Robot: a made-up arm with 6 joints. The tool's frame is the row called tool. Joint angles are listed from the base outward.
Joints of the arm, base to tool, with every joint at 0 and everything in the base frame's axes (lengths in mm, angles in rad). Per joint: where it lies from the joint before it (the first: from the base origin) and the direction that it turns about. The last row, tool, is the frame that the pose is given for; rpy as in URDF.
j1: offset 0 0 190.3 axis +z
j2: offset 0 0 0 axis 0.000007 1 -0.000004
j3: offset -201.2 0 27.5 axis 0.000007 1 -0.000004
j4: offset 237.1 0 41.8 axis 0.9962 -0.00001 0.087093
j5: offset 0 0 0 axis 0.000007 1 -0.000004
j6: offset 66.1 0 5.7 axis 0.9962 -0.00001 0.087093
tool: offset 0 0 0 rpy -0.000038 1.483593 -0.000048
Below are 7 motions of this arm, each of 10 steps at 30 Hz.
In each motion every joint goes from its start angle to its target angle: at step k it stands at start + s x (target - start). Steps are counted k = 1, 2, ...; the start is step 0. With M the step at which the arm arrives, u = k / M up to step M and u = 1 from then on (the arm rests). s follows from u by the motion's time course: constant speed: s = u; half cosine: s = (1 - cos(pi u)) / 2; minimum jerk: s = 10 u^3 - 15 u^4 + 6 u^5.
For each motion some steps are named. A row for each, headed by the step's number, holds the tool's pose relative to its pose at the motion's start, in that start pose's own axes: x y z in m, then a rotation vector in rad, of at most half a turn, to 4 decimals.
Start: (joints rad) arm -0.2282 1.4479 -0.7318 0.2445 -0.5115 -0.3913
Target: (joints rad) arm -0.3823 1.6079 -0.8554 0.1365 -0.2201 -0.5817
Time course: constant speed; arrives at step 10
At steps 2, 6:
2: 0.0062 -0.0055 0.0063 -0.0042 0.0632 -0.0531
6: 0.0195 -0.0176 0.0174 -0.0184 0.1916 -0.1544

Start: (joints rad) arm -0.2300 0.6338 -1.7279 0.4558 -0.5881 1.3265
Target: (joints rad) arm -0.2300 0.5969 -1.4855 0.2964 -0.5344 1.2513
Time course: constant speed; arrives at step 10
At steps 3, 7, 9, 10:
3: -0.0023 -0.0156 -0.0082 0.0686 0.0227 -0.0767
7: -0.0058 -0.0357 -0.0209 0.1606 0.0579 -0.1766
9: -0.0077 -0.0455 -0.0280 0.2067 0.0776 -0.2255
10: -0.0087 -0.0503 -0.0318 0.2298 0.0880 -0.2497

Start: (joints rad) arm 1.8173 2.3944 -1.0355 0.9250 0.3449 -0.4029
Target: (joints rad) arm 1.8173 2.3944 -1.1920 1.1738 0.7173 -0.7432
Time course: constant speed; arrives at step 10
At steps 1, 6, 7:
1: -0.0019 0.0040 -0.0011 -0.0302 0.0171 -0.0153
6: -0.0115 0.0249 -0.0090 -0.2031 0.0844 -0.1042
7: -0.0135 0.0293 -0.0111 -0.2415 0.0938 -0.1246

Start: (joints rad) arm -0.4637 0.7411 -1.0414 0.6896 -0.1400 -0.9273
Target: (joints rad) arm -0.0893 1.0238 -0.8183 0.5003 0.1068 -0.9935
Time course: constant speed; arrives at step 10
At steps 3, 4, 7, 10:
3: 0.0398 0.0345 0.0095 -0.2053 0.1586 -0.0427
4: 0.0525 0.0470 0.0100 -0.2770 0.2084 -0.0599
7: 0.0889 0.0855 0.0036 -0.5002 0.3478 -0.1205
10: 0.1219 0.1230 -0.0141 -0.7333 0.4725 -0.1958

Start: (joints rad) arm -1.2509 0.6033 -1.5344 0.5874 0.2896 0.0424
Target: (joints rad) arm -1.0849 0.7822 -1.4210 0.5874 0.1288 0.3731
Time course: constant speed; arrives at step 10
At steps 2, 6, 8, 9, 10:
2: 0.0110 -0.0103 0.0111 0.0111 0.0259 0.0975
6: 0.0366 -0.0286 0.0314 0.0385 0.0781 0.2872
8: 0.0509 -0.0364 0.0403 0.0549 0.1043 0.3793
9: 0.0584 -0.0400 0.0445 0.0638 0.1174 0.4247
10: 0.0661 -0.0433 0.0484 0.0731 0.1305 0.4695

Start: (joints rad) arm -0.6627 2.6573 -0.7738 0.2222 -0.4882 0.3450
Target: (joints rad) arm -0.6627 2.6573 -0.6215 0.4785 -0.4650 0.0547
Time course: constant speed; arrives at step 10
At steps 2, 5, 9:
2: 0.0071 -0.0064 -0.0030 0.0396 0.0230 -0.0162
5: 0.0177 -0.0159 -0.0080 0.0983 0.0604 -0.0415
9: 0.0317 -0.0283 -0.0160 0.1748 0.1157 -0.0767

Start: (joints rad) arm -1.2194 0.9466 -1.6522 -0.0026 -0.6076 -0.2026
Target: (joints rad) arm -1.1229 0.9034 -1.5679 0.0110 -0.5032 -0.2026
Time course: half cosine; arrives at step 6
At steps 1, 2, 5, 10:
1: 0.0007 0.0006 -0.0007 -0.0026 0.0094 0.0071
2: 0.0024 0.0021 -0.0026 -0.0099 0.0351 0.0265
5: 0.0087 0.0086 -0.0105 -0.0415 0.1302 0.0982
10: 0.0093 0.0092 -0.0114 -0.0449 0.1395 0.1052

